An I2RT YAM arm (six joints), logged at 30 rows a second.
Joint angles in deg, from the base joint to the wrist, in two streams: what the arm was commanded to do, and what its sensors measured. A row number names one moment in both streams.
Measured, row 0:
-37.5, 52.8, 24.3, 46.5, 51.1, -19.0
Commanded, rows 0 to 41:
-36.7, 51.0, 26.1, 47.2, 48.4, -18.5
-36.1, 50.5, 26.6, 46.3, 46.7, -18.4
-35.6, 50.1, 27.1, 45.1, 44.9, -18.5
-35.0, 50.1, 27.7, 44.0, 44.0, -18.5
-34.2, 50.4, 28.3, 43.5, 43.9, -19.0
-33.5, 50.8, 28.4, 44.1, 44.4, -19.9
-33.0, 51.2, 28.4, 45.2, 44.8, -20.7
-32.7, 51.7, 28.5, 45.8, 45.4, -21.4
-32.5, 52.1, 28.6, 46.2, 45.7, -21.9
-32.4, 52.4, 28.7, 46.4, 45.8, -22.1
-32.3, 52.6, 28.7, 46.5, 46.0, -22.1
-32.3, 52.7, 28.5, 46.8, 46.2, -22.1
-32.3, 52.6, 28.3, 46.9, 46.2, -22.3
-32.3, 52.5, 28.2, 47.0, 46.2, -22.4
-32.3, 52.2, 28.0, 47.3, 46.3, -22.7
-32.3, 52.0, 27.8, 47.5, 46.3, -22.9
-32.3, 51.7, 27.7, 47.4, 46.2, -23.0
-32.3, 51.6, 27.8, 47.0, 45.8, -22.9
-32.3, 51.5, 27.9, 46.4, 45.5, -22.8
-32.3, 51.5, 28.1, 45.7, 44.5, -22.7
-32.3, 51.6, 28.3, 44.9, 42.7, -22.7
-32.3, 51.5, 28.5, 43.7, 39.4, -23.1
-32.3, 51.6, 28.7, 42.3, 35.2, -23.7
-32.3, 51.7, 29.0, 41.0, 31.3, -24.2
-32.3, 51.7, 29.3, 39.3, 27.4, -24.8
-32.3, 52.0, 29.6, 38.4, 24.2, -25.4
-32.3, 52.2, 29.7, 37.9, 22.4, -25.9
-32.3, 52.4, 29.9, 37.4, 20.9, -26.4
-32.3, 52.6, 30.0, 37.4, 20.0, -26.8
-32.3, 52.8, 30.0, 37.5, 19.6, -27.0
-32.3, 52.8, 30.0, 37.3, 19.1, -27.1
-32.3, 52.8, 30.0, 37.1, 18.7, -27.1
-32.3, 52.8, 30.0, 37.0, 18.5, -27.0
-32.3, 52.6, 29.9, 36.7, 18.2, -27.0
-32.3, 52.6, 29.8, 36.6, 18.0, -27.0
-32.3, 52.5, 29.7, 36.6, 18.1, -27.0
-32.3, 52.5, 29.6, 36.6, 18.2, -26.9
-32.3, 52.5, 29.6, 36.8, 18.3, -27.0
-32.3, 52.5, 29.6, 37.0, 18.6, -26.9
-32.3, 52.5, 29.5, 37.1, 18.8, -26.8
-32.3, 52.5, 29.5, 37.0, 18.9, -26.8
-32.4, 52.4, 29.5, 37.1, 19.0, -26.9
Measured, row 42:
-32.6, 52.7, 28.8, 36.3, 19.5, -26.0
